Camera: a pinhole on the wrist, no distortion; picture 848 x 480 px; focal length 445.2 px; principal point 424.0 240.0 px. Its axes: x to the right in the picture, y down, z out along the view. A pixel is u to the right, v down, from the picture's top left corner.
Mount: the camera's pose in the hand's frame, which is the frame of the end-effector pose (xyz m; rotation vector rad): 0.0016 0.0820 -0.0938 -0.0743 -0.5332 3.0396
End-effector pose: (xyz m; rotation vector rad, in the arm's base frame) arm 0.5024 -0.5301 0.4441 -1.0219 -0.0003 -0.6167
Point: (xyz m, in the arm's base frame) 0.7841 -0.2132 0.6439
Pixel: 282.3 59.3
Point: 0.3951 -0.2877 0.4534
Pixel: 733.1 189.0
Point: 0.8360 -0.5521 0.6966
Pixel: outside the picture
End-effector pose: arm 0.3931 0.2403 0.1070 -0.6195 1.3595 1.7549
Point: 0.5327 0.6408 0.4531
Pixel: 578.5 124.6
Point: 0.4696 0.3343 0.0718
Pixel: 365.8 437.5
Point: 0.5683 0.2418 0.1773
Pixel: outside the picture
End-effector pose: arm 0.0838 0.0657 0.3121 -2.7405 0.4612 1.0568
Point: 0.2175 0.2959 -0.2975
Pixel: 39.7 317.7
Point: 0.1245 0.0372 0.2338
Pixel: 96.2 300.2
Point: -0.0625 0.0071 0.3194
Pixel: 690.2 25.7
